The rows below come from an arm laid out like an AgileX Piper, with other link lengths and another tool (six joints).
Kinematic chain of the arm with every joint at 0, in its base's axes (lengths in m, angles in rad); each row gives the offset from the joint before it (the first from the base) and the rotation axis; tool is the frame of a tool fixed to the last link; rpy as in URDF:
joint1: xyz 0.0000 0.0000 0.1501 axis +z
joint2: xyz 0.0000 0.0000 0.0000 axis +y
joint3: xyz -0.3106 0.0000 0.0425 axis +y
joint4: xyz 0.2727 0.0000 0.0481 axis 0.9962 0 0.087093
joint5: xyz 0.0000 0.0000 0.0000 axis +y
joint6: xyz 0.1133 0.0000 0.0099 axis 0.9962 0 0.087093
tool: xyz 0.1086 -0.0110 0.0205 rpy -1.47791 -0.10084 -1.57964
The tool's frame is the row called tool.
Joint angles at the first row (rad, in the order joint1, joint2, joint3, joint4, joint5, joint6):
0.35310 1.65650 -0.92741 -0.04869 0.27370 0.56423
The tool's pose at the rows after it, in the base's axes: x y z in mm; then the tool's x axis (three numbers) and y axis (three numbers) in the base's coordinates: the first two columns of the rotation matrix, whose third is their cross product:
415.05, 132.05, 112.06, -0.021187, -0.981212, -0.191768, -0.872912, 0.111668, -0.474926
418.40, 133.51, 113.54, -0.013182, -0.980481, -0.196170, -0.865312, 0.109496, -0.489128
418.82, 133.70, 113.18, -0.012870, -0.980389, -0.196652, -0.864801, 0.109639, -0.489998
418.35, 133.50, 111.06, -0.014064, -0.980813, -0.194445, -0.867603, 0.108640, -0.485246
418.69, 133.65, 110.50, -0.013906, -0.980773, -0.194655, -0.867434, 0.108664, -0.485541
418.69, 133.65, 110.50, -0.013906, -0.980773, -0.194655, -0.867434, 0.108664, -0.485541
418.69, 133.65, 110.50, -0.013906, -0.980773, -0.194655, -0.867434, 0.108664, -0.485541
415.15, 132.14, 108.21, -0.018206, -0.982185, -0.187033, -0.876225, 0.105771, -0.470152
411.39, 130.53, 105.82, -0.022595, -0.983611, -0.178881, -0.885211, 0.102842, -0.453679
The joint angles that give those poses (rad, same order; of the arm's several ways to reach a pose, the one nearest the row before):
0.35176 1.70953 -0.96514 -0.04869 0.38142 0.56423
0.35176 1.71142 -0.96511 -0.04868 0.36212 0.55946
0.35177 1.71299 -0.96512 -0.04871 0.35939 0.55950
0.35175 1.71732 -0.96512 -0.04868 0.36121 0.55945
0.35175 1.71924 -0.96514 -0.04868 0.35890 0.55945
0.35175 1.71924 -0.96514 -0.04868 0.35890 0.55945
0.35175 1.71924 -0.96514 -0.04868 0.35890 0.55945
0.35178 1.71907 -0.96512 -0.04871 0.37907 0.55950
0.35177 1.71907 -0.96512 -0.04870 0.40025 0.55949

